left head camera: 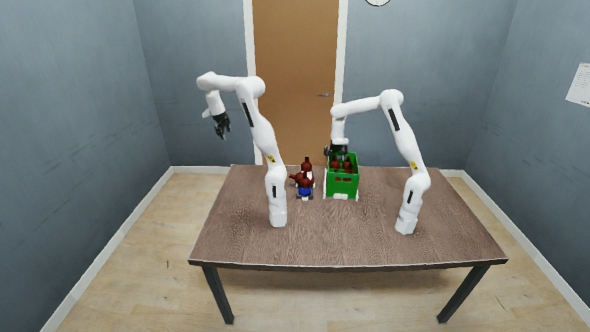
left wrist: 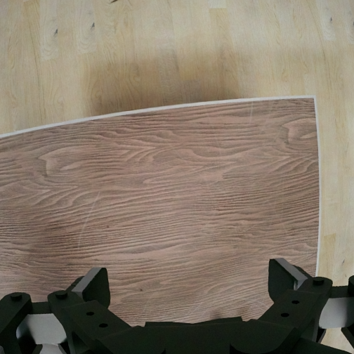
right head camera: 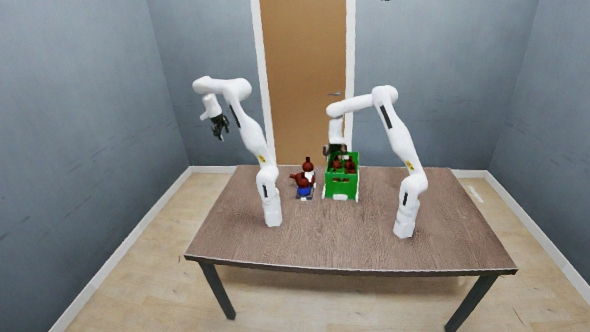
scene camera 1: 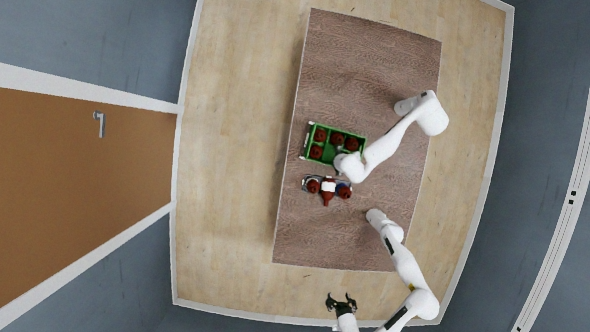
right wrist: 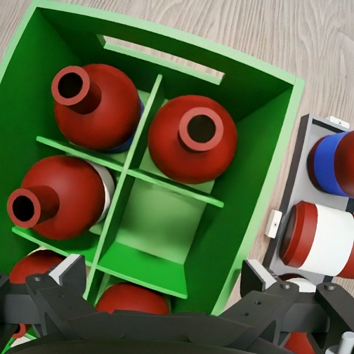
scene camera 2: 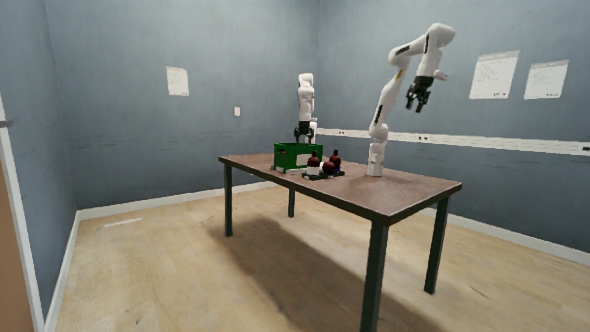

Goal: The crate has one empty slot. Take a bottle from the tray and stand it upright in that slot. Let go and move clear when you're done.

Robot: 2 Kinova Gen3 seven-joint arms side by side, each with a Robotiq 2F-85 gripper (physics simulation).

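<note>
The green crate holds several upright red bottles; its empty slot shows in the right wrist view. On the tray, a white-label bottle lies on its side across the middle, neck past the edge. A blue-label bottle and another white-label bottle stand at its ends. My right gripper is open and empty, pointing down close above the crate. My left gripper is open and empty, high up, away from crate and tray.
The tray stands close beside the crate on the wooden table. The left arm's base stands near the tray, and the right arm's base stands right of the crate. The table's far edge is close behind both containers.
</note>
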